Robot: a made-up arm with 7 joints.
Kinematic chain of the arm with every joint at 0, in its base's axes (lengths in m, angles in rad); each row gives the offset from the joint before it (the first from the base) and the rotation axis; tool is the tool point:
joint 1: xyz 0 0 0.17 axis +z
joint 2: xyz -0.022 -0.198 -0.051 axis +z
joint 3: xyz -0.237 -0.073 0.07 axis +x
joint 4: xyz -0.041 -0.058 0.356 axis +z
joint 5: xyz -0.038 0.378 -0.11 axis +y
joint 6: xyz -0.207 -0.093 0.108 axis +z
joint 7: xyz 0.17 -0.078 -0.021 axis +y
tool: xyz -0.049 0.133 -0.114
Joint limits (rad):
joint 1: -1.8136..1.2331
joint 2: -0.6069..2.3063
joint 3: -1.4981..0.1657
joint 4: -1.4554..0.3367
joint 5: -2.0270..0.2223
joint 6: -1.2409..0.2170
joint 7: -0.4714..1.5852
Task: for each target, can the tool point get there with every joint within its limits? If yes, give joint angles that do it. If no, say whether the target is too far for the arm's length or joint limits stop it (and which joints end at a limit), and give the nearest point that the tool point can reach.
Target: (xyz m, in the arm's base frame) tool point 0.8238 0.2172 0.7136
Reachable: no: joint limits stop it (at a limit: joint 1, joint 2, joint 3, joint 4, joint 6, joint 7) | nearest point 0.7434 0.0772 0.6026 | short by 0.196 m
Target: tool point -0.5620 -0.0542 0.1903
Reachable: yes | joints -0.9272 1.5143 -0.5571 -0.5630 -1.1072 -1.0171 1.3548
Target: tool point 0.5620 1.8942 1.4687
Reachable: no: too far | nearest point 0.0401 0.6223 0.5870 | short by 1.633 m
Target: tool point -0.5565 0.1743 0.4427
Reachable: yes | joints -0.9427 0.7235 -0.1015 -0.1145 -0.2501 -1.1065 1.0132
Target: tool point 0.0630 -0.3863 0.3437
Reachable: yes | joints 0.2934 1.9422 -0.1858 -0.7598 -0.7214 -0.7418 -0.3083
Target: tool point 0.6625 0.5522 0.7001
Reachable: no: joint limits stop it (at a limit: joint 1, joint 2, joint 4, joint 6, joint 7) | nearest point 0.3449 0.3856 0.5406 | short by 0.392 m
